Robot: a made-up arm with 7 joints. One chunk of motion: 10 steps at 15 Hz.
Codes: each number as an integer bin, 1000 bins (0 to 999) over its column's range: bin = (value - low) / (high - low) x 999, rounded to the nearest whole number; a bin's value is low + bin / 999 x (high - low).
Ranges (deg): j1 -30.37..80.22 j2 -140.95..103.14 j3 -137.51..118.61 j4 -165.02..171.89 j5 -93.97..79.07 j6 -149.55..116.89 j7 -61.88..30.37
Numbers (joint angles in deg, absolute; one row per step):
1: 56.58 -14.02 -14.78 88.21 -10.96 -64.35 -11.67
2: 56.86 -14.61 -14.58 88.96 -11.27 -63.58 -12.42
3: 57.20 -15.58 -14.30 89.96 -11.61 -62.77 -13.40
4: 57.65 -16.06 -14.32 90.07 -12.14 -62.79 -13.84
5: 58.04 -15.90 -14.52 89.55 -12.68 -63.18 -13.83
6: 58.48 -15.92 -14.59 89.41 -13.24 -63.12 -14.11
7: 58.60 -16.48 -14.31 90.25 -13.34 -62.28 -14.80
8: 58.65 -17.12 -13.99 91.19 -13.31 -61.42 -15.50
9: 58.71 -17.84 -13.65 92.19 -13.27 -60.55 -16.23
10: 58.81 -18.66 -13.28 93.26 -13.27 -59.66 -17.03
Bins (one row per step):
1: 785 519 479 751 479 319 544
2: 788 517 479 753 477 322 536
3: 791 513 481 756 475 325 525
4: 795 511 481 756 472 325 520
5: 799 512 480 755 469 324 520
6: 803 512 479 754 466 324 517
7: 804 509 481 757 465 327 510
8: 804 507 482 760 466 330 502
9: 805 504 483 763 466 334 494
10: 806 501 485 766 466 337 486

